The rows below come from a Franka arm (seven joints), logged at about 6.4 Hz.
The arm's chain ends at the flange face. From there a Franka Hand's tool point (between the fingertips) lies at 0.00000 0.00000 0.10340 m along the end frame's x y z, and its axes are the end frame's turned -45 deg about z.
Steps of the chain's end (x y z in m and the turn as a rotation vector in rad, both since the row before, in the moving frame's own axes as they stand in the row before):
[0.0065, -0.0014, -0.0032, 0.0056, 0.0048, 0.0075]
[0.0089, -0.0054, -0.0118, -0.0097, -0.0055, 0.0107]
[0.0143, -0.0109, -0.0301, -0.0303, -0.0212, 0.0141]
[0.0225, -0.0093, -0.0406, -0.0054, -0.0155, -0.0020]
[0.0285, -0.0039, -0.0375, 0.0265, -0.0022, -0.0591]
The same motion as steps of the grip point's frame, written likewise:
[0.0063, 0.0036, -0.0032, 0.0006, 0.0074, 0.0075]
[0.0090, 0.0028, -0.0118, -0.0030, -0.0107, 0.0107]
[0.0140, 0.0030, -0.0302, -0.0064, -0.0364, 0.0141]
[0.0210, 0.0086, -0.0406, 0.0071, -0.0148, -0.0020]
[0.0246, 0.0152, -0.0375, 0.0203, 0.0172, -0.0591]

